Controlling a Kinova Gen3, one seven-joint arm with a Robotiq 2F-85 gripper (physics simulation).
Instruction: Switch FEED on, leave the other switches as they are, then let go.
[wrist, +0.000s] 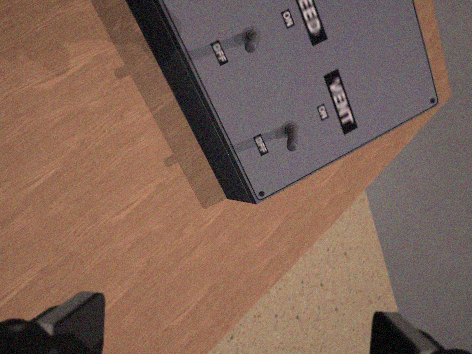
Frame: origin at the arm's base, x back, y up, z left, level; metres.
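Where they show: gripper, fingertip midpoint: (236, 333).
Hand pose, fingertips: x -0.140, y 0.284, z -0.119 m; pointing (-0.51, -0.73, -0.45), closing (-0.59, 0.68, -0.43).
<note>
Things, the pixels of their top centre, and the offset from my fingertips. "*": a spot on its surface instead. Level surfaces: height alone.
- FEED switch at a spot on its surface: (249, 40) * dx -0.276, dy -0.245, dz +0.008 m
- FEED name plate at a spot on its surface: (311, 21) * dx -0.370, dy -0.240, dz -0.012 m
- VENT switch at its top centre: (303, 138) dx -0.289, dy -0.239, dz -0.118 m
- wooden table at its surface level: dy -0.371 m
The FEED switch (249, 40) is a small dark lever on the grey panel (380, 55), in the upper middle of the wrist view. Its OFF label (219, 52) lies to its left and its ON label (287, 18) to its upper right. The FEED name plate (311, 21) is cut off by the top edge. The VENT switch (291, 136) stands lower on the panel and looks alike in pose. Which way either lever tilts I cannot tell surely. My gripper (236, 333) is open and empty, its fingers at the bottom edge, apart from the panel and both levers.
The panel box has a dark side wall (192, 110) and stands on a wooden table (100, 200), near the table's edge. Past that edge lie a speckled tan surface (310, 280) and a grey surface (425, 210). The box continues past the top of the view.
</note>
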